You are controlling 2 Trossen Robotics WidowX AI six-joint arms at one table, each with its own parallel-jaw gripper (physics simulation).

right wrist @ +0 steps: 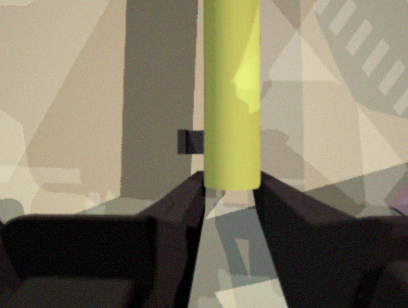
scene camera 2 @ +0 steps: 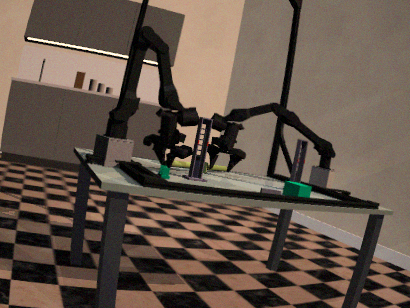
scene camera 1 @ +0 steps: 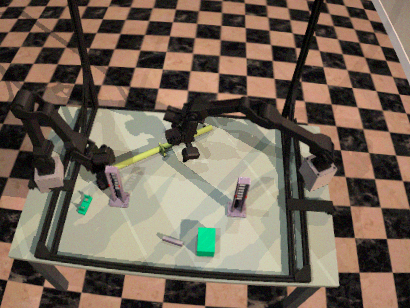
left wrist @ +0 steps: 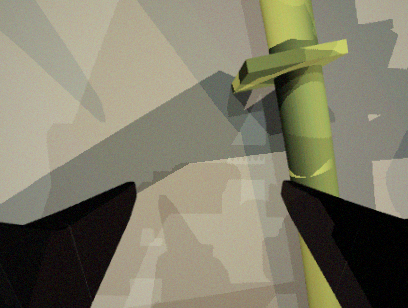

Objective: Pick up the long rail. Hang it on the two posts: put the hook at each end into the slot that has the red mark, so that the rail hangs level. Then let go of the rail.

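Places are measured from the left arm's base along level axes (x ahead, y left, z up), in centimetres.
Where they show: left gripper, fingertip midpoint: [scene camera 2: 219,170] [scene camera 1: 180,153] [left wrist: 209,188]; right gripper, fingertip midpoint: [right wrist: 228,178]; left arm's base at its link origin: [scene camera 2: 323,168] [scene camera 1: 321,163]; right arm's base at its link origin: [scene camera 2: 114,137] [scene camera 1: 46,167].
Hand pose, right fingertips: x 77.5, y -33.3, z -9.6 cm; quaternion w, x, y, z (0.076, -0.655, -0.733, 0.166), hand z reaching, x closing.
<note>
Each offset is from my right fingertips to the top centre of the thing. "spot": to the spot under its first point.
The long yellow-green rail {dx -24.3, dy -2.6, dz +3.2 cm} [scene camera 1: 137,159] [scene camera 2: 218,168] [left wrist: 306,120] [right wrist: 231,100] lies slantwise behind the left post {dx -1.3, dy +12.9, dz +20.1 cm} [scene camera 1: 115,186] [scene camera 2: 201,150]. A crosspiece {spot: dx -24.5, dy -0.4, dz +3.0 cm} [scene camera 1: 163,149] [left wrist: 290,62] sits near its middle. A small dark stub {spot: dx -1.7, dy -2.1, dz +0.7 cm} [right wrist: 191,142] shows beside its end in the right wrist view. My right gripper [scene camera 1: 105,173] [scene camera 2: 169,163] [right wrist: 228,178] is shut on that end. My left gripper [scene camera 1: 181,145] [scene camera 2: 221,168] [left wrist: 209,188] is open and empty over the rail's middle part; the rail passes under its right-hand finger in the left wrist view. The right post {dx -41.1, dy +33.7, dz +20.1 cm} [scene camera 1: 241,194] [scene camera 2: 300,160] stands apart.
A green block {dx -24.5, dy +42.1, dz +3.6 cm} [scene camera 1: 206,241] [scene camera 2: 297,189] and a small grey-pink bar {dx -13.9, dy +36.6, dz +0.5 cm} [scene camera 1: 172,241] [scene camera 2: 270,191] lie near the front. A small green bracket {dx +12.1, dy +10.4, dz +1.9 cm} [scene camera 1: 85,204] [scene camera 2: 164,172] lies in front of the left post. A black frame [scene camera 1: 165,269] borders the work area, with uprights at the sides.
</note>
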